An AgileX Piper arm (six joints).
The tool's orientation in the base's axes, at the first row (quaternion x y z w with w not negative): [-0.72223, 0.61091, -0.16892, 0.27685]
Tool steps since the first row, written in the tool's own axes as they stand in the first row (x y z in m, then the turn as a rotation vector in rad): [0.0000, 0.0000, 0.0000, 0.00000, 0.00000, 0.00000]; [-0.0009, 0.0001, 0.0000, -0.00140, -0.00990, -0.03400]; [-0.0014, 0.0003, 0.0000, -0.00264, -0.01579, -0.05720]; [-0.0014, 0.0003, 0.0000, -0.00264, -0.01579, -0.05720]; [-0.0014, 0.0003, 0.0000, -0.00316, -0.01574, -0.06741]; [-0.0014, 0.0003, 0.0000, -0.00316, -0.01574, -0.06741]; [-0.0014, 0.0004, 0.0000, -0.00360, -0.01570, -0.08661]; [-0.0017, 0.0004, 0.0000, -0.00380, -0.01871, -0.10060]
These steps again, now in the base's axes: [0.0000, 0.0000, 0.0000, 0.00000, 0.00000, 0.00000]; [-0.0003, 0.0009, 0.0000, -0.01226, -0.00422, 0.03298]; [-0.0005, 0.0013, 0.0000, -0.02137, -0.00691, 0.05499]; [-0.0005, 0.0013, 0.0000, -0.02137, -0.00691, 0.05499]; [-0.0005, 0.0013, 0.0000, -0.02745, -0.00838, 0.06307]; [-0.0005, 0.0013, 0.0000, -0.02745, -0.00838, 0.06307]; [-0.0006, 0.0013, -0.0001, -0.03875, -0.01167, 0.07825]; [-0.0006, 0.0016, -0.0001, -0.04456, -0.01388, 0.09114]
